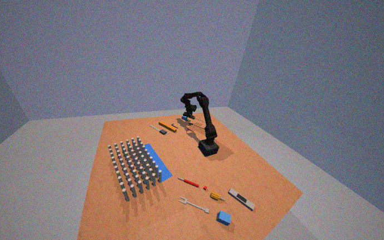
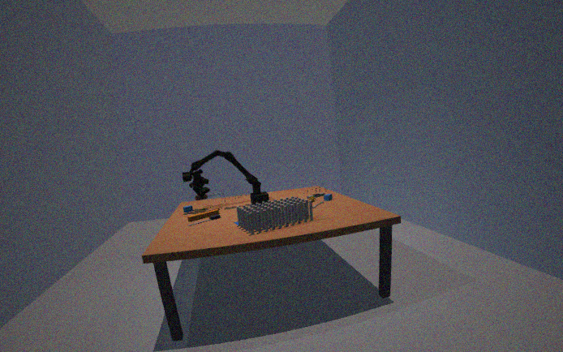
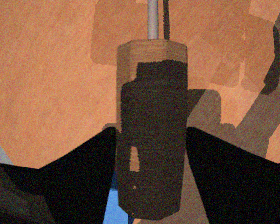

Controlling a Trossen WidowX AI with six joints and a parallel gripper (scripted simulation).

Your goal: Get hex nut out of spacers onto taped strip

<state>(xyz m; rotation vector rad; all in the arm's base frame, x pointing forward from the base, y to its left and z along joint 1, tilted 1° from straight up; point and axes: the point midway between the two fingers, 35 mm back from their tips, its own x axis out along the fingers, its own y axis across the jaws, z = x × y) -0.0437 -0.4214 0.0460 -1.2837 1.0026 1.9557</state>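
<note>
The wooden-handled tool is 90 mm to the left of my gripper tip, 60 mm behind it and 10 mm below it. Also, from my gripper tip: blue taped strip (510 mm ahead, 360 mm to the left, 90 mm below); then orange bar (280 mm ahead, 80 mm below, 10 mm to the left); then black L-key (200 mm ahead, 90 mm below, 10 mm to the right).
</note>
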